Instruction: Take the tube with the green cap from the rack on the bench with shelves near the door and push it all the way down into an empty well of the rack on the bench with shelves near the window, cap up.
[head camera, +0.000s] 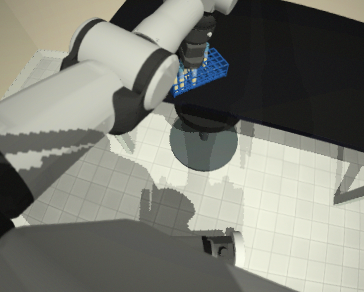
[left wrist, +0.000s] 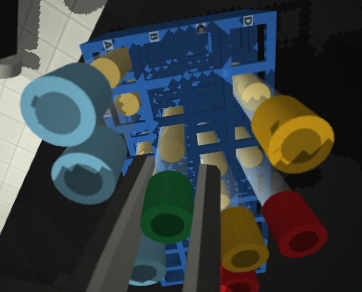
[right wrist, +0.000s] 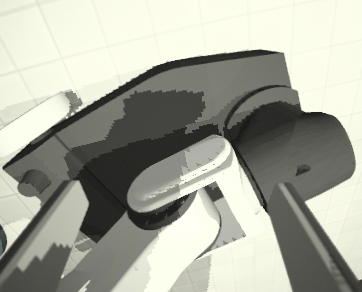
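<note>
The green-capped tube (left wrist: 167, 212) stands cap up in the blue rack (head camera: 215, 75) (left wrist: 268, 40), its clear lower part among the wells. My left gripper (head camera: 192, 66) (left wrist: 176, 175) comes down over the rack, its two fingers against opposite sides of the green cap; it is shut on this tube. In the head view, the gripper hides the green cap. My right gripper (right wrist: 176, 193) is open and empty, far from the rack. A second rack does not show.
Light-blue caps (left wrist: 57, 110) stand at the left of the left wrist view, yellow (left wrist: 300, 142) and red (left wrist: 302, 240) caps at the right. The rack sits near the edge of the black bench top (head camera: 300, 75). A round grey disc (head camera: 204, 155) lies below that edge.
</note>
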